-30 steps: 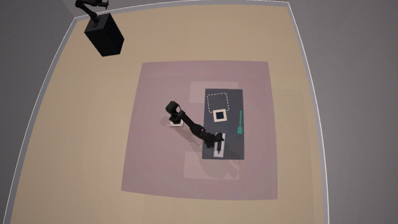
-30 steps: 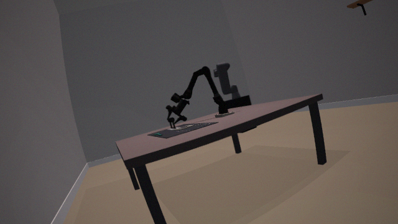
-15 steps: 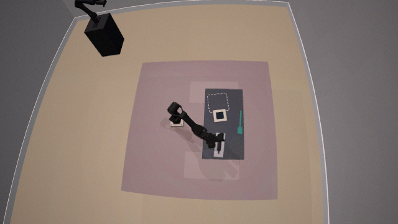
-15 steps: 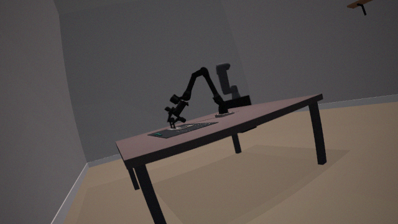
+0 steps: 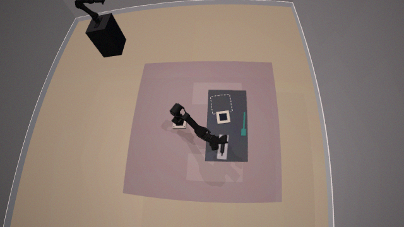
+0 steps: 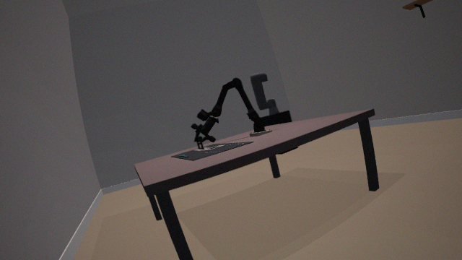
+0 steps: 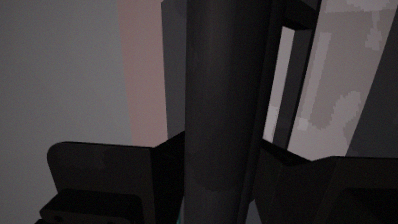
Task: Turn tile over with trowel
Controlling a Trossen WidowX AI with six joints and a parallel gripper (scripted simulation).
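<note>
My gripper tip is 10 mm short of the dark mat, 180 mm to the right of it and 70 mm above it. Also, from my gripper tip: tile: 20 mm behind, 240 mm to the left, 40 mm below; then teal long-handled tool: 150 mm ahead, 150 mm to the left, 40 mm below.
</note>
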